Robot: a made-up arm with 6 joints.
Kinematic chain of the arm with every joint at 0, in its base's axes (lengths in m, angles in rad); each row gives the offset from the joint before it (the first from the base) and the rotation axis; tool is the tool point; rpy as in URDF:
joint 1: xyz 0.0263 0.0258 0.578 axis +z
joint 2: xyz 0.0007 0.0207 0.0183 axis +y
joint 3: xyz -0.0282 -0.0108 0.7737 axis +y
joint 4: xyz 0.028 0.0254 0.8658 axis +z
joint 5: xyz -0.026 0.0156 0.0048 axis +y
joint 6: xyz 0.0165 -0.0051 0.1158 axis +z
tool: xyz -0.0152 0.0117 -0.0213 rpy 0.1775 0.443 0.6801
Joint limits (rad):
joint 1: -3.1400..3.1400
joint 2: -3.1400..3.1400
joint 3: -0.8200..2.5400
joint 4: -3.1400..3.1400
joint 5: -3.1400..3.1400
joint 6: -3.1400..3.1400
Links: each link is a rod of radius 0.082 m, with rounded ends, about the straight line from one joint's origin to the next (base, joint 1, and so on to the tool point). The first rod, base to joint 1, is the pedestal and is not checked.
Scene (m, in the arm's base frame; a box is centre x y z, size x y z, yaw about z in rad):
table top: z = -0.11
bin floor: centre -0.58 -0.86 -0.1 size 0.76 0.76 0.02 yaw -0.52
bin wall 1: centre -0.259 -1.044 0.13 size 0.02 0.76 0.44 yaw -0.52
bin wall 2: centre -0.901 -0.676 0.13 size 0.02 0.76 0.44 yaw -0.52
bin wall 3: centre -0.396 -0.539 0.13 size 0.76 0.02 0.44 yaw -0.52
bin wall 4: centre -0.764 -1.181 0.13 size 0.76 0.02 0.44 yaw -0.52
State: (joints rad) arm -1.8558 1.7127 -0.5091 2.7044 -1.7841 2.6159
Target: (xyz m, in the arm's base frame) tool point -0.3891 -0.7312 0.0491
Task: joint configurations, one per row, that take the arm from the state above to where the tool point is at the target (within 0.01 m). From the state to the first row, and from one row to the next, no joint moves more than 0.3 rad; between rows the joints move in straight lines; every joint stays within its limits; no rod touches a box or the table.
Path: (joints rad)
1: -1.8826 1.5655 -0.2177 2.7108 -1.8306 2.6087
2: -1.9095 1.4182 0.0738 2.7171 -1.8771 2.6015
3: -1.9363 1.2710 0.3652 2.7235 -1.9236 2.5943
4: -1.9632 1.1237 0.6567 2.7298 -1.9701 2.5871
5: -1.9900 0.9765 0.9481 2.7362 -2.0166 2.5799
6: -2.0169 0.8292 1.2395 2.7425 -2.0630 2.5727
7: -2.0437 0.6820 1.5310 2.7489 -2.1095 2.5655
8: -2.0705 0.5347 1.8224 2.7552 -2.1560 2.5583
9: -2.0699 0.7599 1.7453 2.7543 -2.1203 2.5642
10: -2.0693 0.9851 1.6681 2.7533 -2.0846 2.5701
11: -2.0687 1.2103 1.5909 2.7524 -2.0489 2.5759

